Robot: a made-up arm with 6 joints. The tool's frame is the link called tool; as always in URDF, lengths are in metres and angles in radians.
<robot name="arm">
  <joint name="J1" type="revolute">
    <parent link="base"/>
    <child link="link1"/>
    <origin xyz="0 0 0.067" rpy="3.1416 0 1.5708"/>
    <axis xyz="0 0 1"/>
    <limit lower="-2.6" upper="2.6" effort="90" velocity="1.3"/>
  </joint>
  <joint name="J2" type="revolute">
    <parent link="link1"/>
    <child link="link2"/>
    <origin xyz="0.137 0.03 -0.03" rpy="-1.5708 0 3.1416"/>
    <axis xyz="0 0 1"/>
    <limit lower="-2.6" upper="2.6" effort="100" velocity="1"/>
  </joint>
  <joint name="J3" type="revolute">
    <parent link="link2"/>
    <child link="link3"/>
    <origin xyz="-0.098 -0.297 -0.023" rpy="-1.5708 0 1.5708"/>
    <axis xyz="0 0 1"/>
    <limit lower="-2.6" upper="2.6" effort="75" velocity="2.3"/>
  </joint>
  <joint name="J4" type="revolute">
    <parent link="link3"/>
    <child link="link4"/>
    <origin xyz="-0.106 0.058 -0.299" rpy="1.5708 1.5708 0"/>
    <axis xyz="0 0 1"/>
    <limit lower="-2.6" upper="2.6" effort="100" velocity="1.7"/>
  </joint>
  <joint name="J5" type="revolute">
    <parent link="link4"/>
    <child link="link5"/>
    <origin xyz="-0.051 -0.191 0.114" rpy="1.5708 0 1.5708"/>
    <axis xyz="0 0 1"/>
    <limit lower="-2.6" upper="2.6" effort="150" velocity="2.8"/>
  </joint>
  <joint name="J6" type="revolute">
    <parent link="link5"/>
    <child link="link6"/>
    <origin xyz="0.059 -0.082 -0.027" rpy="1.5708 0 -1.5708"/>
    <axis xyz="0 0 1"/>
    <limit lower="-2.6" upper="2.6" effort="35" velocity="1.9"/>
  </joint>
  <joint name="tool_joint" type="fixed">
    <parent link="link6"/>
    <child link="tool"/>
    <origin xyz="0.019 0.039 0.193" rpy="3.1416 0 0"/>
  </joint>
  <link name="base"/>
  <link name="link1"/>
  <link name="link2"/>
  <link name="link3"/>
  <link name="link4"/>
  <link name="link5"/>
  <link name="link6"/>
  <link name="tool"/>
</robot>
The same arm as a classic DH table. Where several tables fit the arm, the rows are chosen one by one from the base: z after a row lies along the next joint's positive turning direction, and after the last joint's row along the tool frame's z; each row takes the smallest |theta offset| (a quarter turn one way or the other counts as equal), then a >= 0, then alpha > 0; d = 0 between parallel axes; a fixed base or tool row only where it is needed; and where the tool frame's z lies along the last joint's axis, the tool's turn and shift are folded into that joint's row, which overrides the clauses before.
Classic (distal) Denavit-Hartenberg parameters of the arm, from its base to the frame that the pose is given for. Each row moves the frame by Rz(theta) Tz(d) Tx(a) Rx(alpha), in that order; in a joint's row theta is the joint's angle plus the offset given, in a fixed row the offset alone. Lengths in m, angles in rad.
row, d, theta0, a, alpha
base (fixed), 0, 0, 0, 3.1416
J1, -0.097, -1.5708, 0.137, 1.5708
J2, -0.053, 1.5708, 0.297, 1.5708
J3, -0.201, 0, 0.106, -1.5708
J4, 0.056, 0, 0.191, -1.5708
J5, -0.078, 1.5708, 0.082, 1.5708
J6, 0, 1.1175, 0.0434, 3.1416
tool (fixed), -0.134, 1.1175, 0, 0
Joint limits (rad, base to tool): -2.6..2.6 -2.6..2.6 -2.6..2.6 -2.6..2.6 -2.6..2.6 -2.6..2.6

